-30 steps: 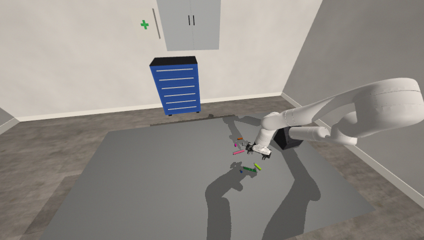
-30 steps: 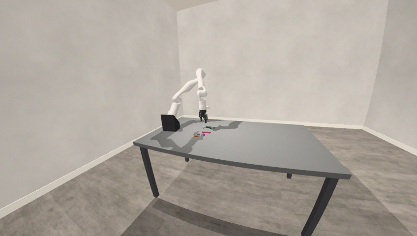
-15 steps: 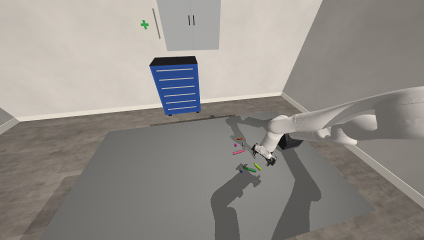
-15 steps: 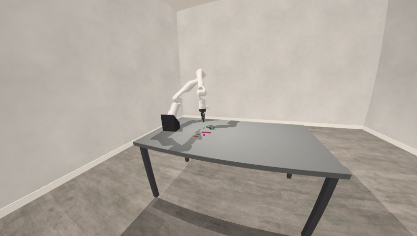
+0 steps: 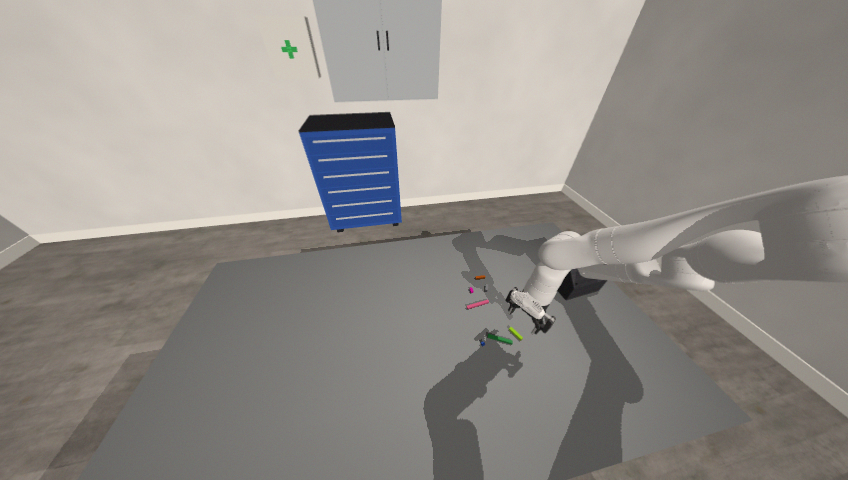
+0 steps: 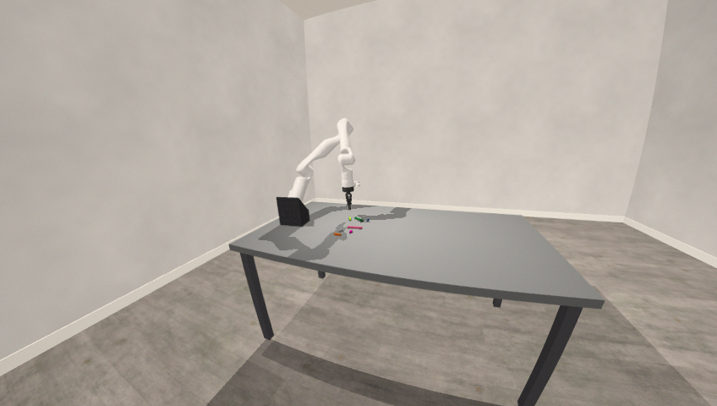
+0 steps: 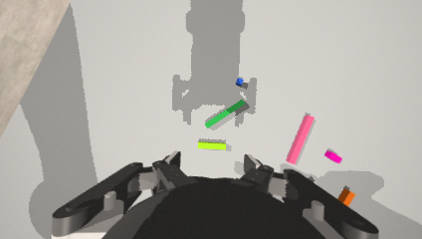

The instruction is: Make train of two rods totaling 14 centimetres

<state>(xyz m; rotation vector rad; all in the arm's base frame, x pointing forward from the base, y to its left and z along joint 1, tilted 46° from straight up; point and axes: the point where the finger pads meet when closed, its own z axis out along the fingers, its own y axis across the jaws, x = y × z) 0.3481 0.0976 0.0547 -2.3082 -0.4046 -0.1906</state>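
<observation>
Now: the lime rod 80 mm below my hand. From my hand the other things lie so: blue rod: 130 mm ahead, 80 mm below; then green rod: 60 mm ahead, 80 mm below; then pink rod: 70 mm ahead, 140 mm to the right, 80 mm below.
</observation>
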